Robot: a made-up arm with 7 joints. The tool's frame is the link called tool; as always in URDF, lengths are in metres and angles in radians.
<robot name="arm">
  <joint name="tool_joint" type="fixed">
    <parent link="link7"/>
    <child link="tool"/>
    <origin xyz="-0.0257 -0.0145 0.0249" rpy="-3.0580 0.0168 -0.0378"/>
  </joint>
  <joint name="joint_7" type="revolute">
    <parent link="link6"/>
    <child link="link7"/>
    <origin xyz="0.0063 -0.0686 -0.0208" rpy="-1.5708 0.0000 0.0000"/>
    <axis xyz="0 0 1"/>
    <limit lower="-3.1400" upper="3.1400"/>
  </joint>
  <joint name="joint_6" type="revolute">
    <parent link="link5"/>
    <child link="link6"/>
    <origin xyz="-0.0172 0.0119 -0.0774" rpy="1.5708 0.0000 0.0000"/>
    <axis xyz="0 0 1"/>
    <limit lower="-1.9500" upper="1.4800"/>
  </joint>
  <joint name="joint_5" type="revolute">
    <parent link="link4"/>
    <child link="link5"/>
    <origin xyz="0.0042 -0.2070 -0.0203" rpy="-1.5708 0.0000 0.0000"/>
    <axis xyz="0 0 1"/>
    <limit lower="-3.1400" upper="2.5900"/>
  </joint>
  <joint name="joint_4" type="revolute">
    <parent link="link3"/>
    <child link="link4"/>
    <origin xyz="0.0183 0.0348 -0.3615" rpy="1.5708 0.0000 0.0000"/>
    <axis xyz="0 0 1"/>
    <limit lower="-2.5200" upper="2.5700"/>
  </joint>
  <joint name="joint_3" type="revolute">
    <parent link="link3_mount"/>
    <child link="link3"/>
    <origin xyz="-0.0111 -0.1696 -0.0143" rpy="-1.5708 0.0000 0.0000"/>
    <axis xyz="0 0 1"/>
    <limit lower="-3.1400" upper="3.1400"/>
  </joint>
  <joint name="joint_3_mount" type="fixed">
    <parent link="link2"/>
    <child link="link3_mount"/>
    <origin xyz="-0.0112 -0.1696 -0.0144"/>
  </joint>
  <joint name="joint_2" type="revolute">
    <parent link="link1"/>
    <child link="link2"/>
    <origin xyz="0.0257 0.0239 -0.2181" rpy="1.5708 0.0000 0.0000"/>
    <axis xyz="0 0 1"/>
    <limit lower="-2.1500" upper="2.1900"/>
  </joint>
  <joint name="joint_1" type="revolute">
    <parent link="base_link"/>
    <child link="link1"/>
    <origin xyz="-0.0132 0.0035 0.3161" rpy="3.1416 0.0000 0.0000"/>
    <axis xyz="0 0 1"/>
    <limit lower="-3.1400" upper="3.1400"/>
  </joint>
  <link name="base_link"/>
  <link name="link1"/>
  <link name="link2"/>
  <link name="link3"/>
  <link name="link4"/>
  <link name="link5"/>
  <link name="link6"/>
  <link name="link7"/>
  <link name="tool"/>
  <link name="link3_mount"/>
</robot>
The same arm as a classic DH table. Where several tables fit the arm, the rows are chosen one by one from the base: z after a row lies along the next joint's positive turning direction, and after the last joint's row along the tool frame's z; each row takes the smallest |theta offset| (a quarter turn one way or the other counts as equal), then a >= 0, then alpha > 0; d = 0 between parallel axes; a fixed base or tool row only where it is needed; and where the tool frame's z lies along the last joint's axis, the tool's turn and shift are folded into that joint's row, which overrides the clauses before.
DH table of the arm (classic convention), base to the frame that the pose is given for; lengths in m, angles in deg. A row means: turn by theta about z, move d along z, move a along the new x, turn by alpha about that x. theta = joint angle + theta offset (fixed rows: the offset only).
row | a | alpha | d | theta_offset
base (fixed) | -0.0137 | 180.00 | 0.0000 | -14.85
joint_1 | 0.0257 | 90.00 | -0.5342 | -14.85
joint_2 | -0.0223 | -90.00 | -0.0526 | 0.00
joint_3 | 0.0183 | 90.00 | -0.7007 | 0.00
joint_4 | 0.0042 | -90.00 | -0.0551 | 0.00
joint_5 | -0.0172 | 90.00 | -0.2844 | 0.00
joint_6 | 0.0063 | -90.00 | -0.0327 | 0.00
joint_7 | -0.0277 | -175.11 | -0.1633 | 9.17
tool (fixed) | 0.0000 | 0.00 | -0.1200 | 11.38
Joint limits (deg, base to tool): -179.91..179.91 -123.19..125.48 -179.91..179.91 -144.39..147.25 -179.91..148.40 -111.73..84.80 -179.91..179.91

